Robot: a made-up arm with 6 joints. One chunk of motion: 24 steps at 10 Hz.
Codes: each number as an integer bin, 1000 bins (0 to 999) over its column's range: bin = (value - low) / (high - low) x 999, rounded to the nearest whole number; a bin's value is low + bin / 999 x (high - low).
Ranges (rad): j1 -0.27..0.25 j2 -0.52..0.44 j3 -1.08..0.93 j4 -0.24..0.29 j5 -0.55..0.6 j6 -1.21..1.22
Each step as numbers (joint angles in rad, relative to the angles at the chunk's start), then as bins.
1 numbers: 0.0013 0.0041 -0.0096 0.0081 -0.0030 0.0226
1 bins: 521 545 532 468 475 507
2 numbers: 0.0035 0.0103 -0.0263 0.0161 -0.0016 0.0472
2 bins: 525 552 524 483 476 517
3 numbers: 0.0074 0.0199 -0.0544 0.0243 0.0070 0.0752
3 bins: 533 562 510 498 484 528
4 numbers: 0.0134 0.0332 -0.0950 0.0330 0.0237 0.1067
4 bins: 544 576 490 515 498 541
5 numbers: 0.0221 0.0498 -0.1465 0.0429 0.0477 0.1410
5 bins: 561 593 464 533 519 555
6 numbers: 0.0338 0.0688 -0.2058 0.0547 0.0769 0.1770
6 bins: 584 613 434 555 545 570
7 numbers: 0.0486 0.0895 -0.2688 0.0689 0.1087 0.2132
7 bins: 612 634 403 582 572 585
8 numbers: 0.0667 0.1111 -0.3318 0.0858 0.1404 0.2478
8 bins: 647 657 372 614 600 599
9 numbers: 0.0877 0.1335 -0.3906 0.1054 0.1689 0.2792
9 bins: 687 680 343 651 625 612
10 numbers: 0.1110 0.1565 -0.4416 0.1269 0.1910 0.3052
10 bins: 732 704 317 692 644 623
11 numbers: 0.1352 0.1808 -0.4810 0.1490 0.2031 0.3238
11 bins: 778 729 298 733 654 631
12 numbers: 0.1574 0.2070 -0.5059 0.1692 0.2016 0.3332
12 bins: 821 757 285 771 653 634
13 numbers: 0.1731 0.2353 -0.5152 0.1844 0.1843 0.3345
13 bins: 851 786 281 800 638 635
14 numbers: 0.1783 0.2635 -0.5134 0.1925 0.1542 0.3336
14 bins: 861 815 282 815 612 635
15 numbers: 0.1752 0.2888 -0.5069 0.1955 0.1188 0.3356
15 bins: 855 842 285 821 581 635
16 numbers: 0.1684 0.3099 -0.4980 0.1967 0.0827 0.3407
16 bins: 842 864 289 823 550 638
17 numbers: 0.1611 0.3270 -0.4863 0.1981 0.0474 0.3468
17 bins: 828 881 295 826 519 640
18 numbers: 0.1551 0.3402 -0.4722 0.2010 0.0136 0.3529
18 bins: 817 895 302 831 490 643
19 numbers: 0.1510 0.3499 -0.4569 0.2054 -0.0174 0.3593
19 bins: 809 905 310 840 463 645
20 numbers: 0.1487 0.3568 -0.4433 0.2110 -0.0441 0.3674
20 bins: 804 912 316 850 439 648
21 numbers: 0.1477 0.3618 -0.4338 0.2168 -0.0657 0.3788
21 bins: 802 918 321 861 421 653
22 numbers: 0.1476 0.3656 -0.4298 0.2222 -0.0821 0.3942
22 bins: 802 922 323 871 406 660
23 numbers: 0.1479 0.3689 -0.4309 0.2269 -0.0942 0.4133
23 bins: 803 925 323 880 396 667
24 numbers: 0.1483 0.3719 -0.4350 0.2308 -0.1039 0.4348
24 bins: 804 928 321 887 388 676
